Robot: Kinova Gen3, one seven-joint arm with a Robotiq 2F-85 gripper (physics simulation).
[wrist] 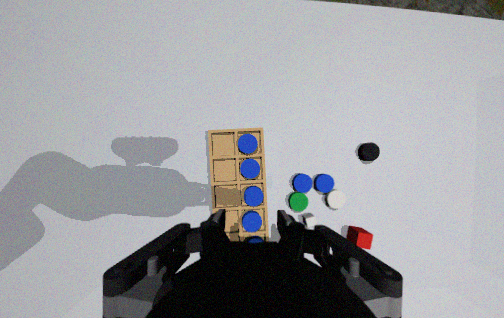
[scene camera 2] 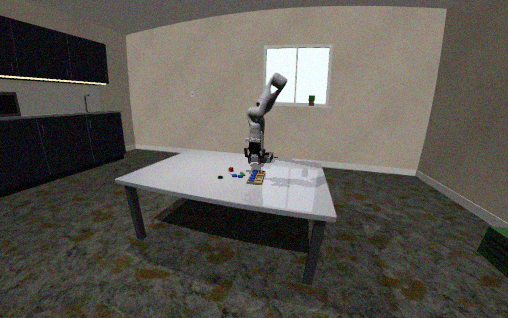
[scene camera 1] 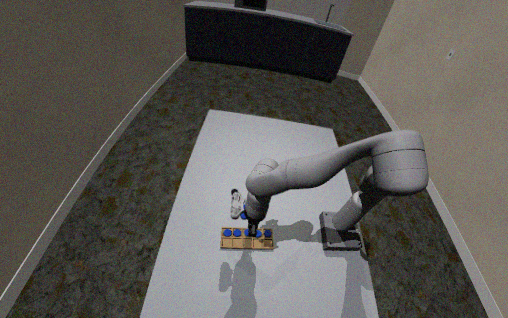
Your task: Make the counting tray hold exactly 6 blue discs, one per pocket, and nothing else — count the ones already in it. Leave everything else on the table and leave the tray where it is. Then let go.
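Note:
The wooden counting tray (wrist: 223,170) (scene camera 1: 247,243) (scene camera 2: 259,180) has two rows of pockets. One row holds several blue discs (wrist: 249,168) (scene camera 1: 232,232); the nearest one is partly hidden under my wrist. The other row is empty. My gripper (wrist: 251,217) (scene camera 1: 252,231) (scene camera 2: 254,159) is open and empty. It hangs just above the tray, with its fingers either side of a seated blue disc (wrist: 252,221). Two loose blue discs (wrist: 302,182) (wrist: 324,183) (scene camera 2: 237,175) lie on the table beside the tray.
A green disc (wrist: 298,201), a white disc (wrist: 335,199), a small white cube (wrist: 309,219), a red cube (wrist: 358,236) (scene camera 2: 230,168) and a black disc (wrist: 368,151) (scene camera 2: 220,176) lie near the loose blue discs. The robot base (scene camera 1: 340,239) stands to the tray's right in scene camera 1.

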